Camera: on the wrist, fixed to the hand. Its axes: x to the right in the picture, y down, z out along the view.
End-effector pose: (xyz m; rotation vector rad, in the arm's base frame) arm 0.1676 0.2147 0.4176 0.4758 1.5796 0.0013
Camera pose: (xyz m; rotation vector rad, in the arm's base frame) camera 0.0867 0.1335 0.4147 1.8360 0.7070 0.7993
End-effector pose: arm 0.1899 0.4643 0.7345 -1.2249 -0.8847 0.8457
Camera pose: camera 0.2353 0.4081 0.8235 -1.3550 0.3230 2.2151
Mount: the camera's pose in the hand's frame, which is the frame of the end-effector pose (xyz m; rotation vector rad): -0.0224 -0.0988 -0.0537 0.3976 -0.1701 1.5446
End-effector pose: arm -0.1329 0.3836 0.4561 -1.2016 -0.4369 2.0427
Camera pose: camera -0.0395 0.4317 0.5020 0.8721 -0.8762 -2.3771
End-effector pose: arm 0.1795 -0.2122 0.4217 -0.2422 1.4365 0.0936
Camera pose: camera 0.1451 -0.3183 0.4484 1.2107 1.1407 1.0309
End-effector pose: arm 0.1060 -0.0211 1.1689 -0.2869 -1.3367 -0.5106
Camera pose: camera 0.0982 -0.1273 1.1265 -0.9035 -0.9793 1.0707
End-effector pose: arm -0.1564 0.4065 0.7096 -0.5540 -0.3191 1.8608
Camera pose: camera -0.0424 0.4176 0.7153 0.2843 -0.4840 -2.8289
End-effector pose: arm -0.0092 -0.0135 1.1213 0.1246 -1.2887 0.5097
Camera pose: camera 0.0765 -0.0876 1.1036 -0.5697 -1.2356 2.0963
